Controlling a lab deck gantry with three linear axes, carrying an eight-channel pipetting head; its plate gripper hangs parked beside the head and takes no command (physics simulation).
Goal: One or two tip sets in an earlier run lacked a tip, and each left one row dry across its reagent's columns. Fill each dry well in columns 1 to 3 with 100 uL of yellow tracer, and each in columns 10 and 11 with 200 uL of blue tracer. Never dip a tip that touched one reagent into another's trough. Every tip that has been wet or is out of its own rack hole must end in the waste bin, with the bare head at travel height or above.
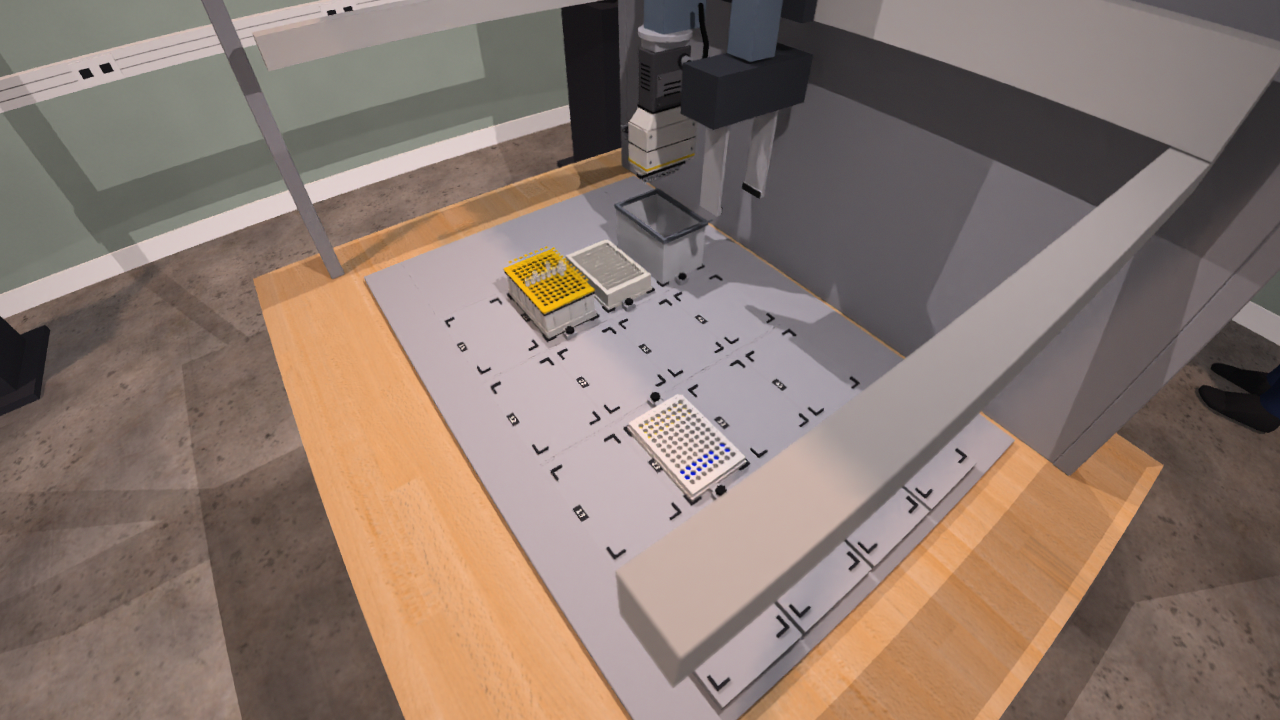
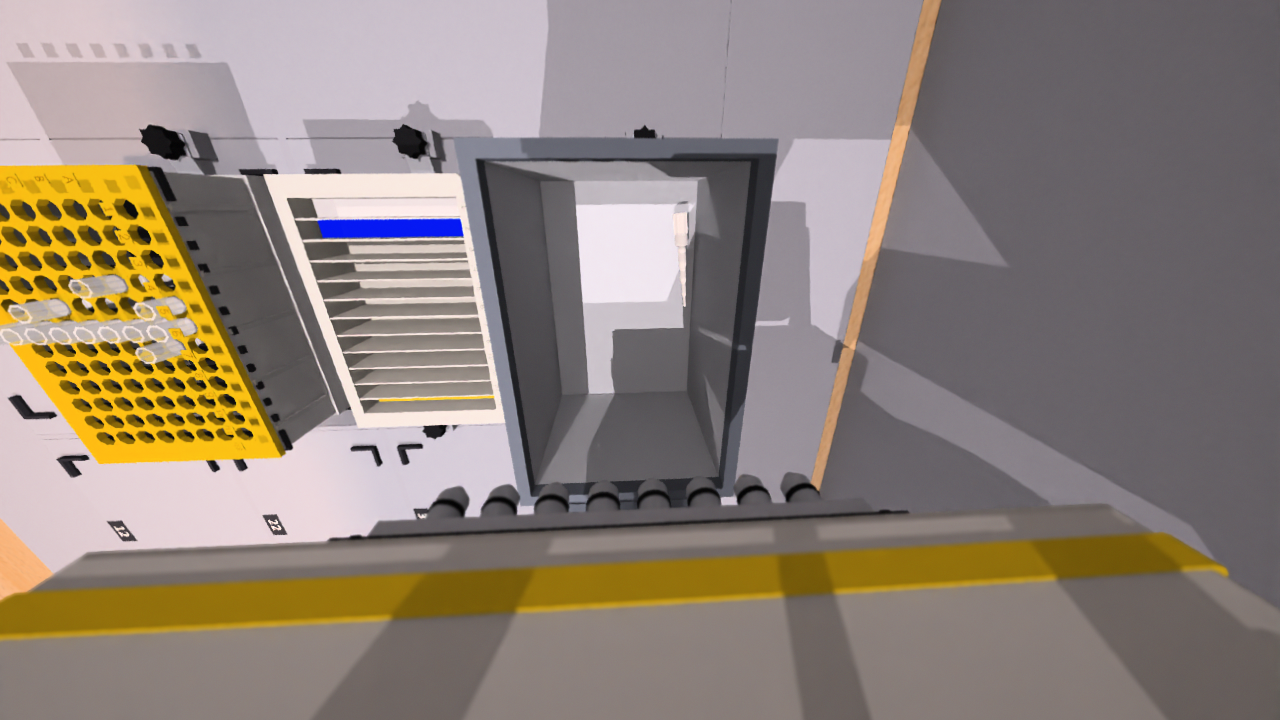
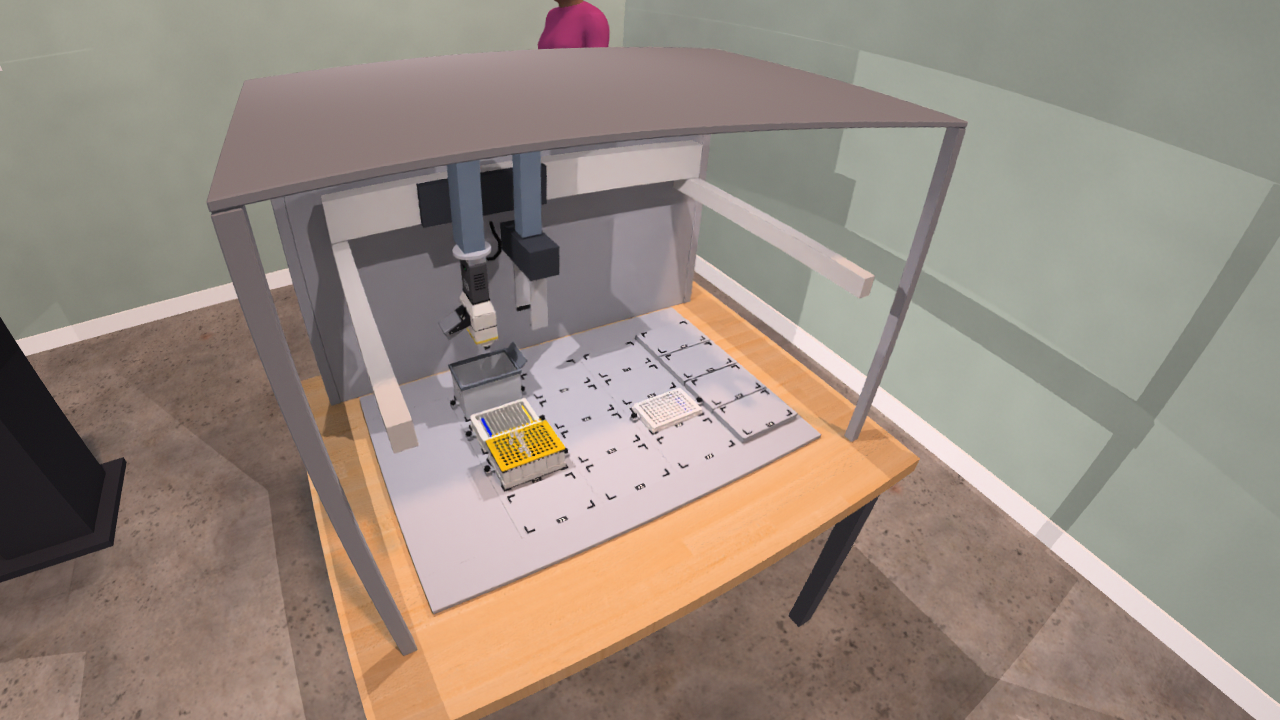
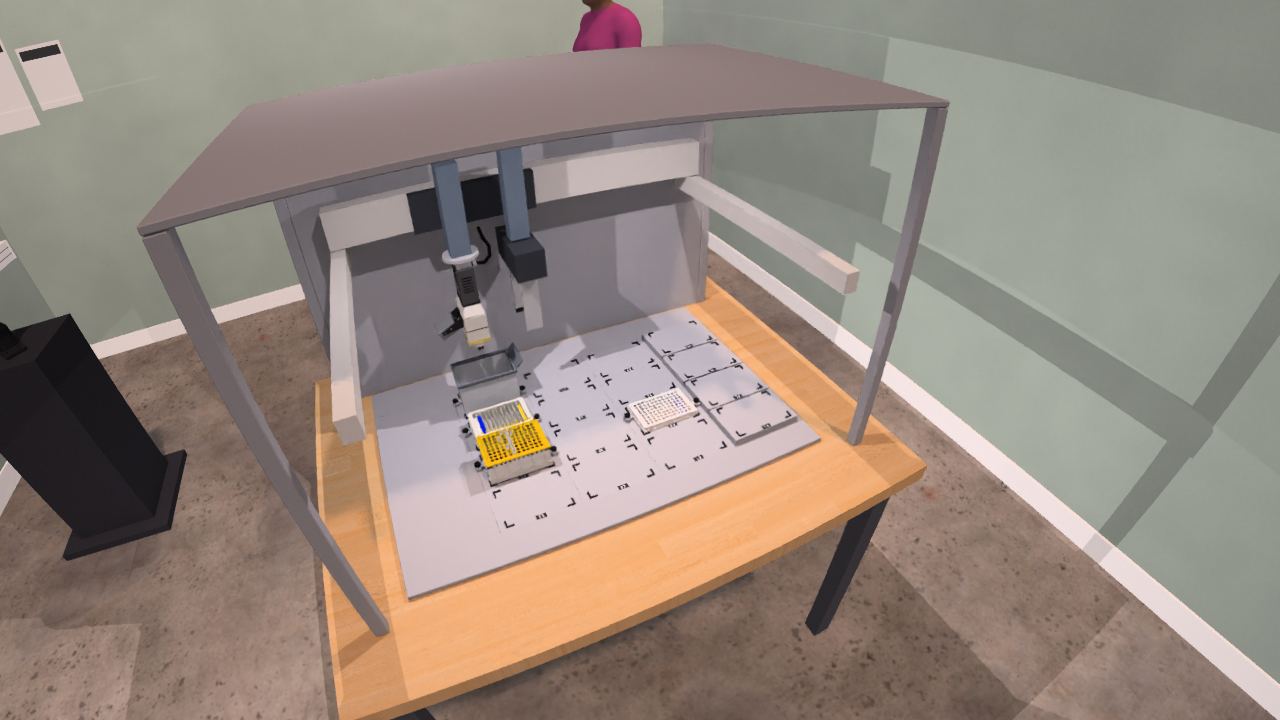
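The pipetting head hangs above the waste bin; its eight nozzles are bare. One loose tip lies inside the bin. The parked plate gripper hangs beside the head, jaws apart and empty. The yellow tip rack holds one full row of tips plus several scattered tips. The trough block has a blue channel and a yellow channel at opposite ends. The well plate shows blue and pale yellow wells; single dry wells are too small to tell.
Rack, trough block and bin stand side by side, held by black clamp knobs. A long beam crosses above the deck near the plate. A raised step with marked places lies beyond the plate. Posts carry the roof.
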